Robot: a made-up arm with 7 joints.
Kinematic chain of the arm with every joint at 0, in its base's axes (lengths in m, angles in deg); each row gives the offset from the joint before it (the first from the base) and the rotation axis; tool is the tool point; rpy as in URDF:
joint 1: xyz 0 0 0.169 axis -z
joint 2: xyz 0 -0.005 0.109 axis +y
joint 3: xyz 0 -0.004 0.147 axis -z
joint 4: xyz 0 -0.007 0.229 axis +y
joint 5: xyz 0 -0.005 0.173 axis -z
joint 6: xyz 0 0 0.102 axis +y
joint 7: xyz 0 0 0.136 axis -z
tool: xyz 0 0 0 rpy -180 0 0
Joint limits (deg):
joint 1: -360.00..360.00
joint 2: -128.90..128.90
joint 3: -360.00..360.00
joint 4: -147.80..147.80
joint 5: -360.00..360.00
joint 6: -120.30..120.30
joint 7: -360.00..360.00
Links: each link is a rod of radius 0.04 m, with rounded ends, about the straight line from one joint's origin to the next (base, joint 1, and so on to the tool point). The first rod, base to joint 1, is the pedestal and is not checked.
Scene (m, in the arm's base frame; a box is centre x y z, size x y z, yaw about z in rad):
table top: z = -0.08
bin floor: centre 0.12 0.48 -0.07 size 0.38 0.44 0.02 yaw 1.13
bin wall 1: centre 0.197 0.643 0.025 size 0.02 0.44 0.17 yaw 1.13
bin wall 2: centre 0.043 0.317 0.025 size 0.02 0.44 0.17 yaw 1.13
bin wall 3: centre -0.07 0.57 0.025 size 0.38 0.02 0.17 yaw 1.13
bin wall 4: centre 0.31 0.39 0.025 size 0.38 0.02 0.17 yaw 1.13
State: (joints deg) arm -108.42 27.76 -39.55 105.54 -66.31 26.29 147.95
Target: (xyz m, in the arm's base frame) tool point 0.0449 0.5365 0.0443
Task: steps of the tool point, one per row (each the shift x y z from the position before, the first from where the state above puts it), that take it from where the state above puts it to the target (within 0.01 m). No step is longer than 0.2 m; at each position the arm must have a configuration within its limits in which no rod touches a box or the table.
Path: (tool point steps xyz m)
1: 0.0891 0.1451 -0.0421
2: 0.1417 0.1025 -0.0488
3: 0.1740 0.0431 -0.0507
4: 0.0016 0.0085 -0.0920
5: -0.0018 -0.0085 -0.0959

